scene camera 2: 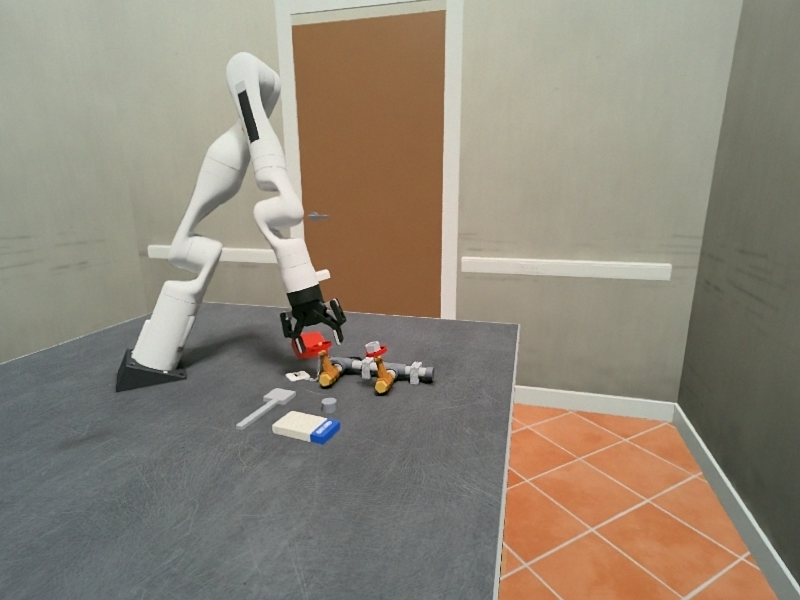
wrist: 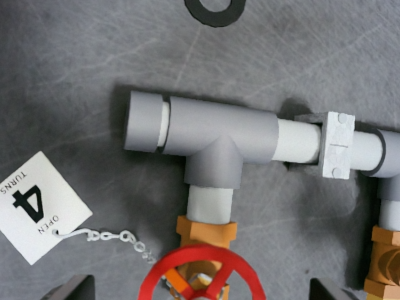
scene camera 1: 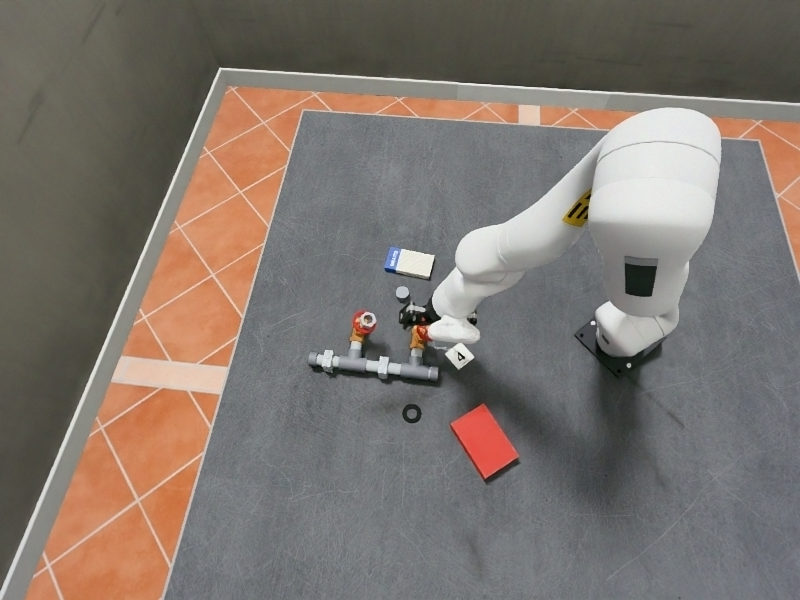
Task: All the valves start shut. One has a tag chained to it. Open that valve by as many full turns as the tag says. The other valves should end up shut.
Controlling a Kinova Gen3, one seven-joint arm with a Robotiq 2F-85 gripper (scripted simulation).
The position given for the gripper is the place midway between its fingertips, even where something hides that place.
In view: the gripper [scene camera 2: 321,348] and a red block [scene camera 1: 486,445].
The gripper also shows in scene camera 1 [scene camera 1: 427,330]. The wrist view misses the red block: it is out of frame.
